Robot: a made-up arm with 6 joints. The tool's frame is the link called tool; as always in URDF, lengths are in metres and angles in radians. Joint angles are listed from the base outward.
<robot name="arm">
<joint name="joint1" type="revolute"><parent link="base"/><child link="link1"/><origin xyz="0 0 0.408"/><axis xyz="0 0 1"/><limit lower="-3.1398" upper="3.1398"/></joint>
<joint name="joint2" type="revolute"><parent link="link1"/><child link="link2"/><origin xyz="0 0 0" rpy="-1.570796 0 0"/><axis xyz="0 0 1"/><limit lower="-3.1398" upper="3.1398"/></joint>
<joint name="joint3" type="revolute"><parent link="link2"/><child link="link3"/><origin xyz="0 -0.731 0" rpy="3.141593 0 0"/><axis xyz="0 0 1"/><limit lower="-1.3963" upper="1.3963"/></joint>
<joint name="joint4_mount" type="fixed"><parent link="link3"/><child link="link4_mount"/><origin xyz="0 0 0"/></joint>
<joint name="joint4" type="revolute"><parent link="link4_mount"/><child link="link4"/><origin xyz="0 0 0" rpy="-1.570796 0 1.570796"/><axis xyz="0 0 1"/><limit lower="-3.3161" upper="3.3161"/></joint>
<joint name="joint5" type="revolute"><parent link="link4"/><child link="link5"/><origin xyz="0 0 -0.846" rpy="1.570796 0 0"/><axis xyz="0 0 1"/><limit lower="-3.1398" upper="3.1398"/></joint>
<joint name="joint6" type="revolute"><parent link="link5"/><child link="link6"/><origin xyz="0 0 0.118" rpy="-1.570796 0 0"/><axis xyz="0 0 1"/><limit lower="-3.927" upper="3.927"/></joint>
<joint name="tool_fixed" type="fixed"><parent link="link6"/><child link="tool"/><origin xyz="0 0 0" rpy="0 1.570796 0"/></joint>
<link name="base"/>
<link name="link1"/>
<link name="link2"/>
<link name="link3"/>
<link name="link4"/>
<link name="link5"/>
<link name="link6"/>
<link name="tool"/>
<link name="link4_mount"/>
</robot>
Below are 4 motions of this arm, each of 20 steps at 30 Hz.
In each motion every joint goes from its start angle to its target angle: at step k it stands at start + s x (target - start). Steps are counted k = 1, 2, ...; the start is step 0. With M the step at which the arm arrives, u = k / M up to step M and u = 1 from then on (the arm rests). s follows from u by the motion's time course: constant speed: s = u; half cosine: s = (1 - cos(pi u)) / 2; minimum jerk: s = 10 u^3 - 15 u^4 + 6 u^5.
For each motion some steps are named. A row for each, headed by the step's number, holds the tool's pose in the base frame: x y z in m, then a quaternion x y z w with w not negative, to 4 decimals.
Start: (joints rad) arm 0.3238 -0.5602 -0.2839 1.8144 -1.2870 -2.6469
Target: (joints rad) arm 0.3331 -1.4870 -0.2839 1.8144 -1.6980 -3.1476
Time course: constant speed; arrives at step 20
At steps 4, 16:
4: 0.1904 0.0943 1.4244 0.5336 -0.4794 -0.2882 0.6344
16: -0.3475 -0.0894 1.3824 0.6949 -0.6474 -0.1770 0.2582

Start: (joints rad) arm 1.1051 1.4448 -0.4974 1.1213 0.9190 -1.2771
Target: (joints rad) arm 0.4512 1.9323 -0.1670 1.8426 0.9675 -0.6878
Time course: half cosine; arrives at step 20
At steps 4, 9, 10, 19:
4: 0.2955 0.4196 -0.3589 -0.0196 0.7428 0.5062 0.4378
9: 0.3340 0.3394 -0.4659 -0.0214 0.7070 0.5860 0.3953
10: 0.3377 0.3181 -0.4908 -0.0194 0.6956 0.6059 0.3857
19: 0.3069 0.1850 -0.6368 0.0116 0.5929 0.7319 0.3355

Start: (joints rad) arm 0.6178 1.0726 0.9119 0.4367 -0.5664 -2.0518
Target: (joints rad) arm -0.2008 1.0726 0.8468 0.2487 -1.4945 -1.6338
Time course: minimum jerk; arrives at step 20
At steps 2, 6, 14, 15, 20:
2: 1.2780 0.7641 0.6706 0.5941 0.3390 -0.1113 0.7209
6: 1.3636 0.5949 0.6590 0.5711 0.3315 -0.2162 0.7192
14: 1.4646 -0.2124 0.6084 0.4655 0.3873 -0.5906 0.5334
15: 1.4516 -0.2838 0.6040 0.4584 0.3981 -0.6132 0.5053
20: 1.4208 -0.4059 0.5962 0.4477 0.4184 -0.6473 0.4533

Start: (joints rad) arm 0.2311 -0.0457 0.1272 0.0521 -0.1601 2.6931
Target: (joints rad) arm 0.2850 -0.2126 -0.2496 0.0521 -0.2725 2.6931
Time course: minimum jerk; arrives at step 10
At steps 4, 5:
4: 0.7740 0.0746 1.2313 -0.9736 -0.1076 0.0668 0.1902
5: 0.7547 0.0773 1.1965 -0.9721 -0.1059 0.0961 0.1857

